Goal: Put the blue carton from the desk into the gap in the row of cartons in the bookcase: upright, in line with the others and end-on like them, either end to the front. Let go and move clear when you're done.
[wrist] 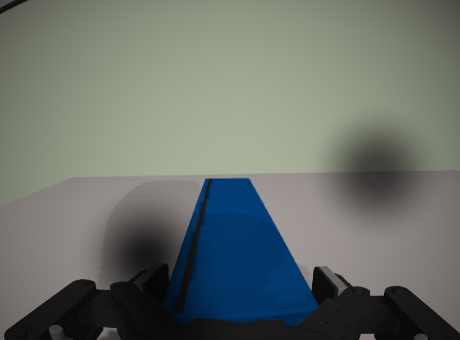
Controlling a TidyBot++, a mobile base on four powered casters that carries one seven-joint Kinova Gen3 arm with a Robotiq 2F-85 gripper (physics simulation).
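The blue carton [235, 240] stands on the grey desk [350, 240], in the middle of the wrist view. It runs lengthwise away from me, and a dark stripe lies along the left side of its top. My gripper [240, 282] is open, with one finger at the left side of the carton's near end and the other at its right side. The near end face is mostly hidden behind the gripper's body. The bookcase and its row of cartons do not show in this view.
A pale green wall [225, 90] rises behind the desk's far edge. Dark blurred shadows lie left of the carton and at the right, across the desk's far edge and the wall. A thin dark edge shows in the top left corner.
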